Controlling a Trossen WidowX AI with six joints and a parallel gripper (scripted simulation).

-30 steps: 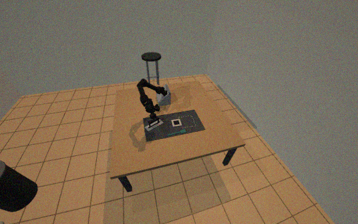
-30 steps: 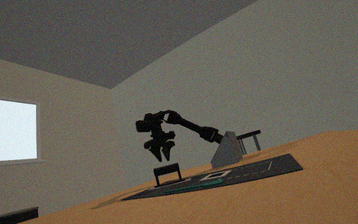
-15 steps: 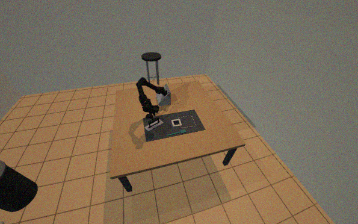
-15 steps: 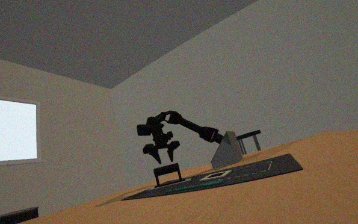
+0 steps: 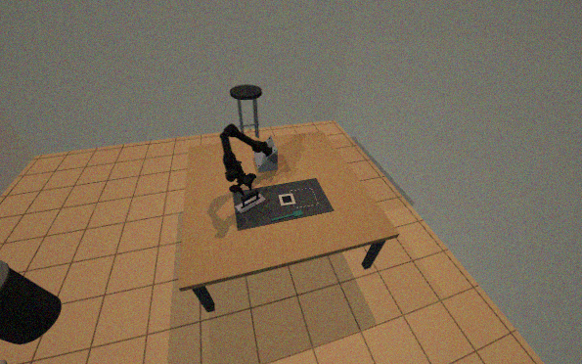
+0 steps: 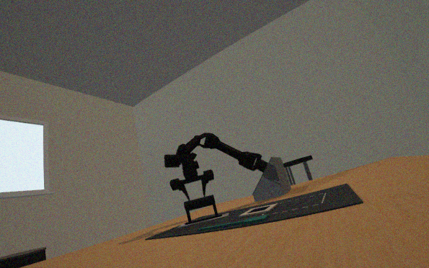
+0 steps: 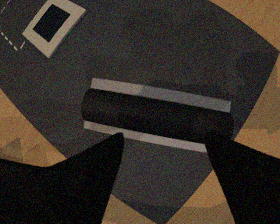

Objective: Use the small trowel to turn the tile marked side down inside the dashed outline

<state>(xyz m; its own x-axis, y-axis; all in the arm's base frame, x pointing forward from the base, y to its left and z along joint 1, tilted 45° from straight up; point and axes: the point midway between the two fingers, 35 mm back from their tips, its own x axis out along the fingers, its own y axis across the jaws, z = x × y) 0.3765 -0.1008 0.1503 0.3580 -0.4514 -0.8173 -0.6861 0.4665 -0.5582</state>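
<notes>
My gripper tip is 1 cm short of the dark mat, 23 cm to the right of it and 11 cm above it. Round my gripper tip: trowel (14 cm ahead, 27 cm to the left, 9 cm below); then tile (26 cm to the left, 9 cm below).
</notes>
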